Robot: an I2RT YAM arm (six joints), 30 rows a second.
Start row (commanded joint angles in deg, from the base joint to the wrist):
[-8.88, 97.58, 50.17, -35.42, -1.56, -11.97]
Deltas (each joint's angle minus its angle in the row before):
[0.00, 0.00, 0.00, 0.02, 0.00, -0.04]
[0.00, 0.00, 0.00, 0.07, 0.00, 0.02]
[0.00, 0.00, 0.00, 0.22, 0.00, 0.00]
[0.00, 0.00, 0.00, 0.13, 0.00, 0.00]
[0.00, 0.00, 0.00, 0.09, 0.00, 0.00]
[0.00, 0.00, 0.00, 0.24, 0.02, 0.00]
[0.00, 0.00, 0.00, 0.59, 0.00, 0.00]
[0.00, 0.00, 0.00, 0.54, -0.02, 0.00]
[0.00, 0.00, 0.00, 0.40, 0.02, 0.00]
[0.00, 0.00, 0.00, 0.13, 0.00, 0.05]
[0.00, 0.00, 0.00, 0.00, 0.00, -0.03]
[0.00, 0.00, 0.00, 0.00, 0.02, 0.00]
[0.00, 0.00, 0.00, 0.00, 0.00, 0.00]
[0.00, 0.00, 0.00, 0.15, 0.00, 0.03]
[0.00, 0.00, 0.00, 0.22, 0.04, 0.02]
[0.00, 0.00, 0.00, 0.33, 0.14, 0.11]
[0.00, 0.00, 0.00, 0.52, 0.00, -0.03]
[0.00, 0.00, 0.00, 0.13, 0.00, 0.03]
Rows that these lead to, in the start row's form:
[-8.88, 97.58, 50.17, -35.40, -1.56, -12.01]
[-8.88, 97.58, 50.17, -35.33, -1.56, -11.99]
[-8.88, 97.58, 50.17, -35.11, -1.56, -11.99]
[-8.88, 97.58, 50.17, -34.98, -1.56, -11.99]
[-8.88, 97.58, 50.17, -34.89, -1.56, -11.99]
[-8.88, 97.58, 50.17, -34.65, -1.54, -11.99]
[-8.88, 97.58, 50.17, -34.06, -1.54, -11.99]
[-8.88, 97.58, 50.17, -33.52, -1.56, -11.99]
[-8.88, 97.58, 50.17, -33.12, -1.54, -11.99]
[-8.88, 97.58, 50.17, -32.99, -1.54, -11.94]
[-8.88, 97.58, 50.17, -32.99, -1.54, -11.97]
[-8.88, 97.58, 50.17, -32.99, -1.52, -11.97]
[-8.88, 97.58, 50.17, -32.99, -1.52, -11.97]
[-8.88, 97.58, 50.17, -32.84, -1.52, -11.94]
[-8.88, 97.58, 50.17, -32.62, -1.48, -11.92]
[-8.88, 97.58, 50.17, -32.29, -1.34, -11.81]
[-8.88, 97.58, 50.17, -31.77, -1.34, -11.84]
[-8.88, 97.58, 50.17, -31.64, -1.34, -11.81]

